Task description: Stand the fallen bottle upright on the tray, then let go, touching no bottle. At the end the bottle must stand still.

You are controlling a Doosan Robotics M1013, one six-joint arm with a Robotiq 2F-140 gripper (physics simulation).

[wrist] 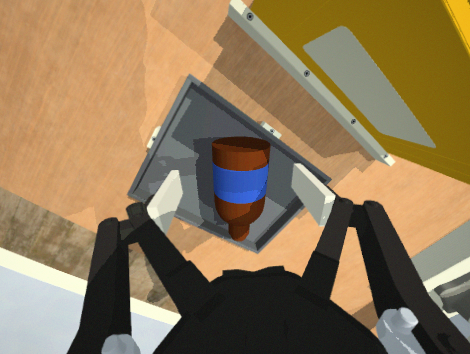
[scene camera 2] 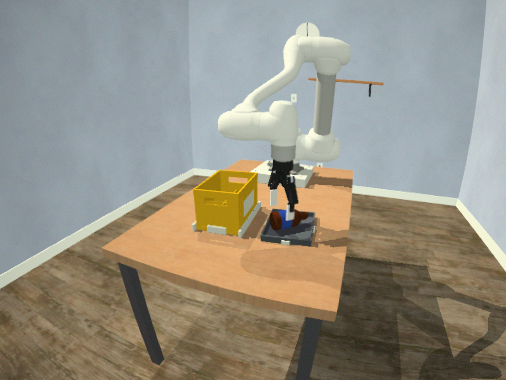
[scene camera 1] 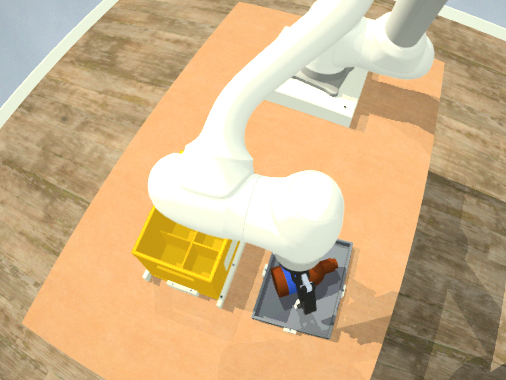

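Pixels of known places: gripper, fingertip midpoint: (wrist: 237, 178) (scene camera 2: 281, 212) (scene camera 1: 290, 277); arm's base, origin of the base link: (scene camera 1: 320, 70).
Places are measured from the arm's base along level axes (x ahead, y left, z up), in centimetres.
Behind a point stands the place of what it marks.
The brown bottle (scene camera 1: 281, 283) {x 67.6, y 21.4, z 2.4 cm} (scene camera 2: 275, 220) {x 68.9, y 21.4, z 0.4 cm} (wrist: 240, 184) {x 64.8, y 22.7, z 2.7 cm} with a blue label lies on its side on the grey tray (scene camera 1: 320, 322) {x 70.0, y 33.9, z -4.7 cm} (scene camera 2: 267, 239) {x 76.4, y 21.5, z -4.1 cm} (wrist: 197, 112) {x 73.6, y 21.6, z -4.7 cm}. In scene camera 1 its neck points to the upper right and its base to the lower left; in the wrist view its neck points down the picture. My gripper (scene camera 2: 282, 206) {x 65.6, y 22.5, z 2.8 cm} (wrist: 237, 178) {x 65.6, y 22.5, z 2.8 cm} is wide open and empty, pointing down over the bottle. In the wrist view one pale finger pad is on each side of the bottle, with gaps between. In scene camera 1 the wrist hides part of the bottle and one fingertip.
A yellow crate (scene camera 1: 172, 270) {x 78.9, y 1.3, z 11.0 cm} (scene camera 2: 215, 212) {x 78.8, y 0.5, z 3.6 cm} (wrist: 425, 120) {x 60.8, y 6.5, z 7.5 cm} with compartments stands beside the tray, on the left in both scene views. A pale rail (scene camera 1: 227, 280) {x 72.2, y 9.5, z -2.2 cm} (scene camera 2: 250, 220) {x 65.5, y 8.7, z -3.9 cm} (wrist: 330, 97) {x 63.7, y 7.8, z -2.2 cm} runs along its side facing the tray. The tray has a low raised rim.
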